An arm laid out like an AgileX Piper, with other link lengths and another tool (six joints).
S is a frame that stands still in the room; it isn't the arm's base.
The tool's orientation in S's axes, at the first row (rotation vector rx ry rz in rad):
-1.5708 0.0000 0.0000
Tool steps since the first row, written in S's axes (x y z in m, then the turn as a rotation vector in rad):
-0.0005 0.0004 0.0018 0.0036 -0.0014 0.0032
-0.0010 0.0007 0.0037 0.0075 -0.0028 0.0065
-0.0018 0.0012 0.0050 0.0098 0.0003 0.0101
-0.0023 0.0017 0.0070 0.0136 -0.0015 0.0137
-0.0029 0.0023 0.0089 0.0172 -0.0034 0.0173
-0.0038 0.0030 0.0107 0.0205 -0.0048 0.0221
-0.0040 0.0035 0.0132 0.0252 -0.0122 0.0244
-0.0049 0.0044 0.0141 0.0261 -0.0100 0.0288
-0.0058 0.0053 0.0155 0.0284 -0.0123 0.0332
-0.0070 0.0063 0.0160 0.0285 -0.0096 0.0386
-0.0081 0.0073 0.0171 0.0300 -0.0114 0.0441
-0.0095 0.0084 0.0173 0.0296 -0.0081 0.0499
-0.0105 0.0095 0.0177 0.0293 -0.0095 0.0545
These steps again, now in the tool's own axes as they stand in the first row. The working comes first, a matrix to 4 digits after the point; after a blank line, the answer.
The tool's axes in the first row as the columns of a matrix, in S's axes (used below as rounded here):
1.0000 0.0000 0.0000
0.0000 0.0000 1.0000
0.0000 -1.0000 0.0000

-0.0005 -0.0018 0.0004 0.0036 -0.0032 -0.0014
-0.0010 -0.0037 0.0007 0.0075 -0.0065 -0.0028
-0.0018 -0.0050 0.0012 0.0098 -0.0101 0.0003
-0.0023 -0.0070 0.0017 0.0136 -0.0137 -0.0015
-0.0029 -0.0089 0.0023 0.0172 -0.0173 -0.0034
-0.0038 -0.0107 0.0030 0.0205 -0.0221 -0.0048
-0.0040 -0.0132 0.0035 0.0252 -0.0244 -0.0122
-0.0049 -0.0141 0.0044 0.0261 -0.0288 -0.0100
-0.0058 -0.0155 0.0053 0.0284 -0.0332 -0.0123
-0.0070 -0.0160 0.0063 0.0285 -0.0386 -0.0096
-0.0081 -0.0171 0.0073 0.0300 -0.0441 -0.0114
-0.0095 -0.0173 0.0084 0.0296 -0.0499 -0.0081
-0.0105 -0.0177 0.0095 0.0293 -0.0545 -0.0095

